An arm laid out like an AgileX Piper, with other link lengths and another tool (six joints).
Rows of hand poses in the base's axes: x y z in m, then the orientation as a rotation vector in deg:
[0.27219 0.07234 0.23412 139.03 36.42 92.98]
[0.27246 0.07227 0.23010 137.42 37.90 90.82]
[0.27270 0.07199 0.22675 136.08 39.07 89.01]
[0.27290 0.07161 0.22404 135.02 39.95 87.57]
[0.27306 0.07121 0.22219 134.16 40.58 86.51]
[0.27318 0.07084 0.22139 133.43 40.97 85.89]
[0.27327 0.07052 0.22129 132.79 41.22 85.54]
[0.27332 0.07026 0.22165 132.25 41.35 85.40]
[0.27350 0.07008 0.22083 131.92 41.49 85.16]
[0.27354 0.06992 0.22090 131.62 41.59 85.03]
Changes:
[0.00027 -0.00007 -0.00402 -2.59 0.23 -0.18]
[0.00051 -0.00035 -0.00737 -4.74 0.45 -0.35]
[0.00071 -0.00073 -0.01008 -6.43 0.62 -0.50]
[0.00087 -0.00113 -0.01193 -7.73 0.71 -0.63]
[0.00099 -0.00150 -0.01273 -8.65 0.65 -0.75]
[0.00108 -0.00182 -0.01283 -9.34 0.50 -0.85]
[0.00113 -0.00208 -0.01247 -9.81 0.29 -0.95]
[0.00131 -0.00226 -0.01329 -10.20 0.24 -1.01]
[0.00135 -0.00242 -0.01322 -10.50 0.15 -1.06]

